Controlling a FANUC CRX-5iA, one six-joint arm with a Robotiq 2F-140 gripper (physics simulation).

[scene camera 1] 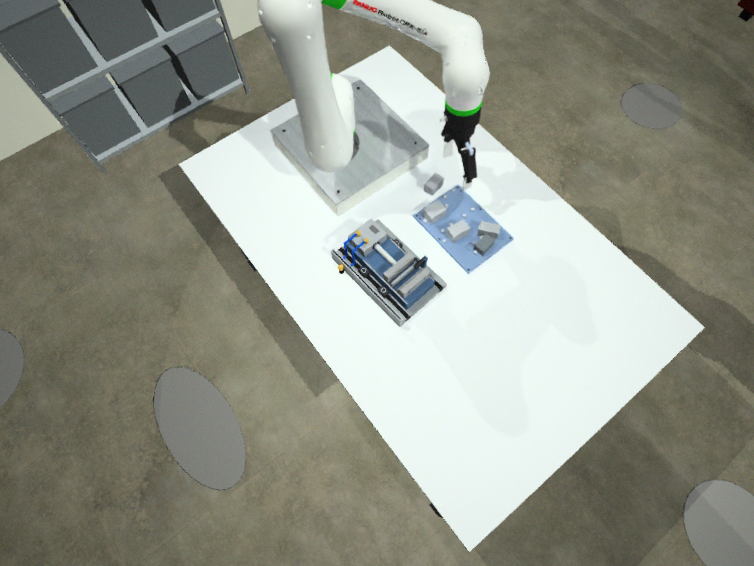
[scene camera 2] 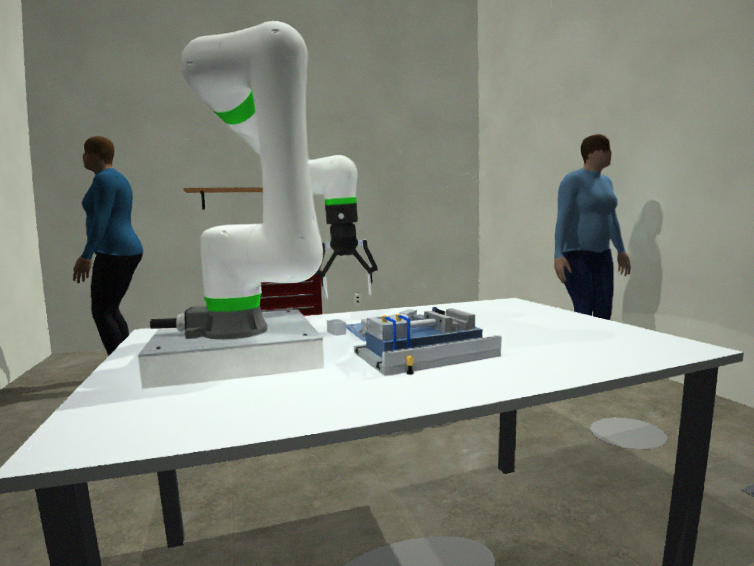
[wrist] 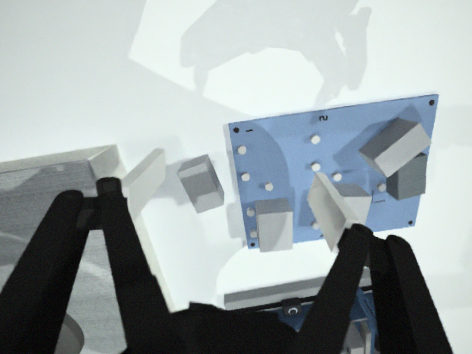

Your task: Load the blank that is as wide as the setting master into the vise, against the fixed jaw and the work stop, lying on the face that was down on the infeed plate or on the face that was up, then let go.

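Pixels of known places: gripper, fingertip midpoint: (scene camera 1: 457, 171) (scene camera 2: 348, 295) (wrist: 238, 175); arm's base, link origin: (scene camera 2: 235, 331).
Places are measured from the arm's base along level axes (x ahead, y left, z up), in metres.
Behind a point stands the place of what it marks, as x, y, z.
My gripper (scene camera 1: 458, 165) @(0.291, 0.271, 0.033) (scene camera 2: 347, 294) @(0.291, 0.271, 0.033) (wrist: 238, 175) @(0.291, 0.271, 0.033) is open and empty, high above the table near the infeed plate's pedestal-side edge. A grey block (scene camera 1: 433, 183) @(0.256, 0.215, -0.034) (scene camera 2: 336, 327) @(0.248, 0.190, -0.046) (wrist: 201, 184) @(0.250, 0.230, -0.034) lies on the table beside the blue infeed plate (scene camera 1: 465, 258) @(0.520, 0.174, -0.063) (wrist: 280, 145) @(0.346, 0.273, -0.062). On the plate are a light block (scene camera 1: 434, 210) @(0.349, 0.163, -0.026) (wrist: 274, 225) @(0.342, 0.179, -0.026) near one edge, a second light block (scene camera 1: 458, 230) @(0.445, 0.190, -0.023) (wrist: 354, 200) @(0.434, 0.219, -0.022) partly behind a fingertip in the wrist view, and a third grey block (scene camera 1: 488, 229) @(0.483, 0.272, -0.026) (wrist: 396, 147) @(0.469, 0.285, -0.026) against a darker block (scene camera 1: 485, 244) @(0.518, 0.242, -0.037) (wrist: 409, 177) @(0.507, 0.245, -0.037). Which is the setting master is unclear. The vise (scene camera 1: 415, 283) @(0.553, -0.023, 0.026) (scene camera 2: 426, 335) @(0.440, -0.090, -0.011) has its jaws apart.
The robot's pedestal (scene camera 1: 382, 164) @(0.137, 0.095, -0.001) (scene camera 2: 231, 364) @(0.012, -0.135, -0.038) (wrist: 35, 215) @(0.068, 0.201, -0.001) stands beside the loose block. A black part (scene camera 1: 420, 262) @(0.503, 0.021, 0.025) (wrist: 292, 306) @(0.390, 0.019, -0.035) sticks up at the vise's plate-facing side. Blue hoses (scene camera 1: 347, 245) (scene camera 2: 394, 333) @(0.355, -0.144, 0.011) rise at the vise's other end. Small light pins (wrist: 315, 139) @(0.385, 0.284, -0.054) stand on the plate.
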